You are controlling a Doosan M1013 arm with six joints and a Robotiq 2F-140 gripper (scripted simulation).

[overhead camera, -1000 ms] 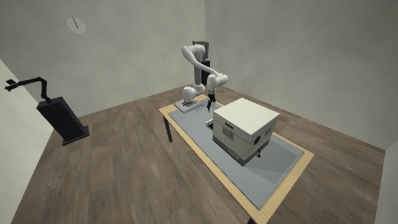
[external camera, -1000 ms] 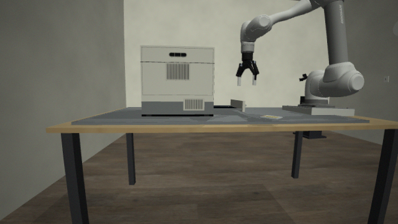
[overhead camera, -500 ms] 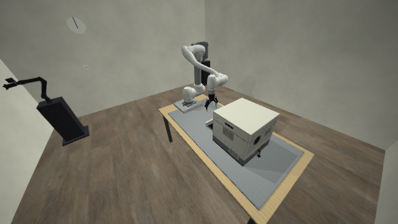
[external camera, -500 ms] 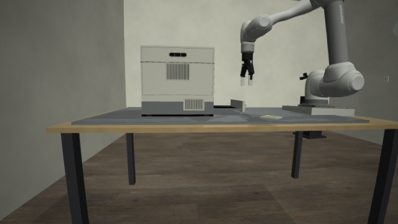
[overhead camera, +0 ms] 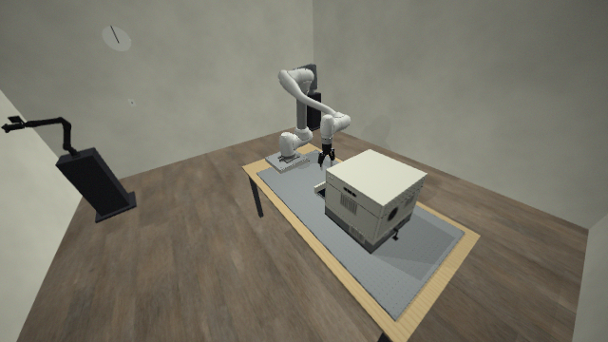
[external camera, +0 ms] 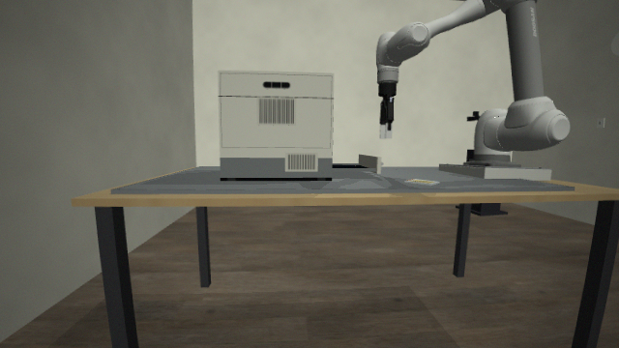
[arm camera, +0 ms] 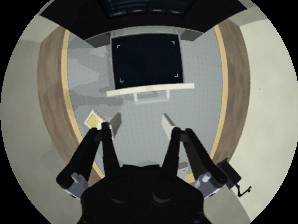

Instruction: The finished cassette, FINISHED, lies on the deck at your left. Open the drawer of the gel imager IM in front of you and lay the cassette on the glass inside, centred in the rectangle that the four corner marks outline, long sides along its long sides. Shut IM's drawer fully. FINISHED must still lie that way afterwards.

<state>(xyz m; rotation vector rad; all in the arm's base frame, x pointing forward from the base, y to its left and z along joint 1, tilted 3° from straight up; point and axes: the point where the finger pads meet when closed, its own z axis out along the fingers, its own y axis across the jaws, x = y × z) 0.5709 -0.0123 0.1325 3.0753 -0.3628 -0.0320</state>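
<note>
The cassette FINISHED is 23 cm to the left of my hand, 18 cm below it and 3 cm behind it.
</note>
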